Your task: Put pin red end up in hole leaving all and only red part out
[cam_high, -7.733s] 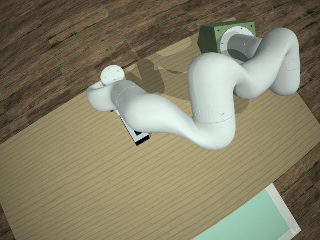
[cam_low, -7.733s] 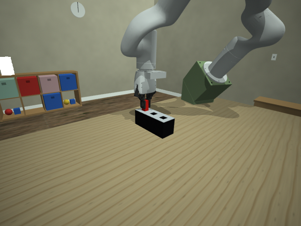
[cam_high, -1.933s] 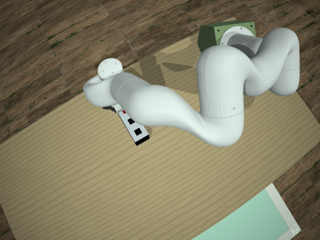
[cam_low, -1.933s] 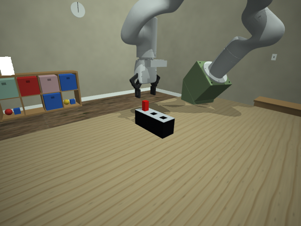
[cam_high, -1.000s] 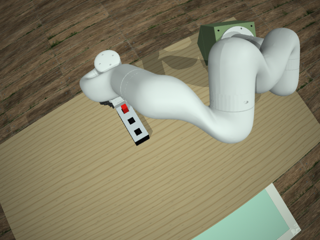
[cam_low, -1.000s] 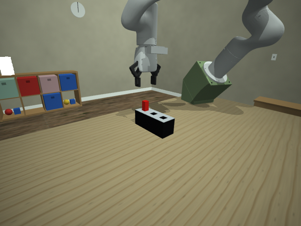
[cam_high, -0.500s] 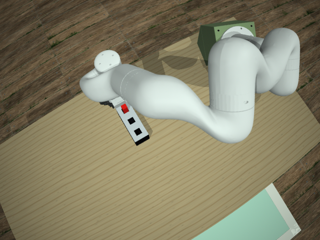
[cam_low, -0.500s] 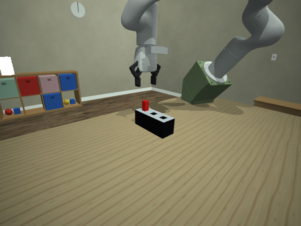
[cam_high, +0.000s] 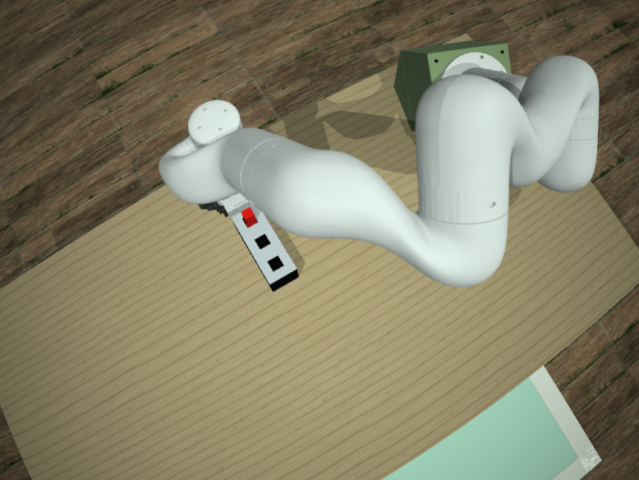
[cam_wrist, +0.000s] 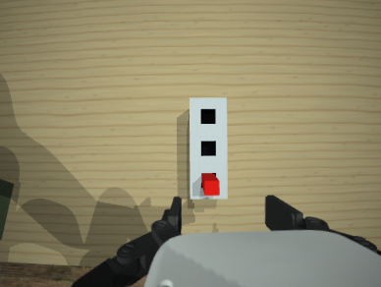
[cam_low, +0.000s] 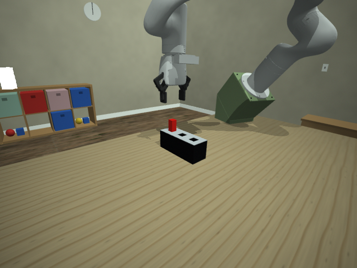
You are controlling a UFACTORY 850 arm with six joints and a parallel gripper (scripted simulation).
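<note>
Now: hand 110 mm above the pin. Also, from my hand: block: 160 mm below, 60 mm to the left.
</note>
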